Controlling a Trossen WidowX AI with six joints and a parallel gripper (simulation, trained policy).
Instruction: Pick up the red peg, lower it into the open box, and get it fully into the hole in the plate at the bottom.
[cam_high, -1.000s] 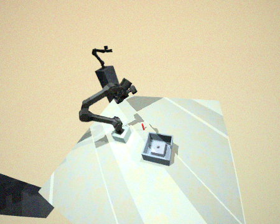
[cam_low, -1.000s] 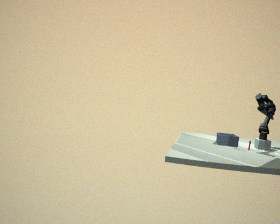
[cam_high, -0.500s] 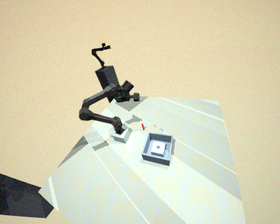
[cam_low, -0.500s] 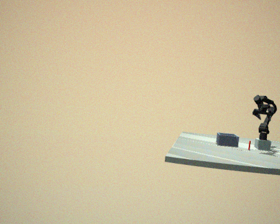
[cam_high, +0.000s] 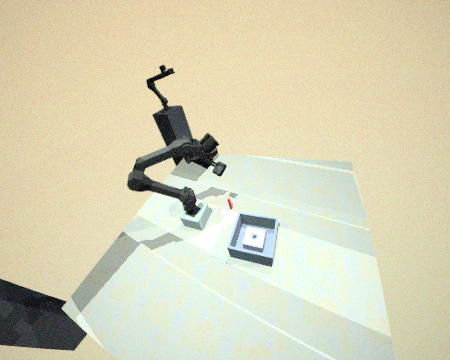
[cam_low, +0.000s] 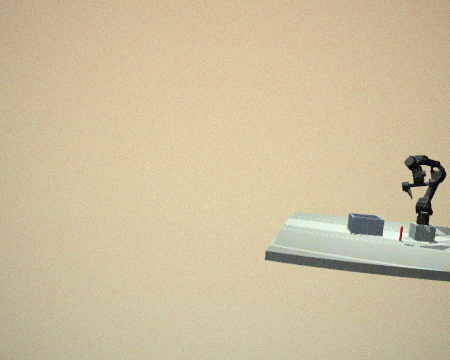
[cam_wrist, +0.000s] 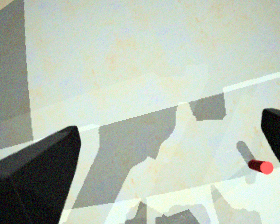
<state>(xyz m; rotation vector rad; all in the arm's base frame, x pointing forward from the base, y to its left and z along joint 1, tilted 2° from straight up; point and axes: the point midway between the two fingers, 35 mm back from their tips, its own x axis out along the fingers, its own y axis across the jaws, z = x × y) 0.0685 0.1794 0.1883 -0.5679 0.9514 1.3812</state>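
Right now the red peg is 70 mm ahead of my gripper tip, 50 mm to the right of it and 210 mm below it. From my gripper tip the other things lie so: plate (280 mm ahead, 190 mm to the right, 210 mm below); then grey-blue box (280 mm ahead, 190 mm to the right, 220 mm below).
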